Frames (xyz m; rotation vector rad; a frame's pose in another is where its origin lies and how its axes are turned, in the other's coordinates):
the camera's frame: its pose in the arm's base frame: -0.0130 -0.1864 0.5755 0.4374 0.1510 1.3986
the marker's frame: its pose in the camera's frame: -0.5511 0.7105 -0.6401 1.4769 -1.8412 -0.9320
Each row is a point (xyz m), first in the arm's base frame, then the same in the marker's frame.
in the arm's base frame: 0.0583 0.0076 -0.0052
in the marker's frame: 0.8223 -0.4276 -0.7396
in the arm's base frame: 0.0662 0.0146 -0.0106
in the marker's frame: 0.8290 -0.4358 -0.7448
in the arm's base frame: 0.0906 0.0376 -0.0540
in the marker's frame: 0.8599 -0.4811 -0.7460
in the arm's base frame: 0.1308 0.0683 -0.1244
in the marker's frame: 0.9125 -0.5500 -0.7440
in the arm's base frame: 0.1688 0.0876 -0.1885
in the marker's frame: 0.9643 -0.6065 -0.7374
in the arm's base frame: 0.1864 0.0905 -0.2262
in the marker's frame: 0.9933 -0.6342 -0.7257
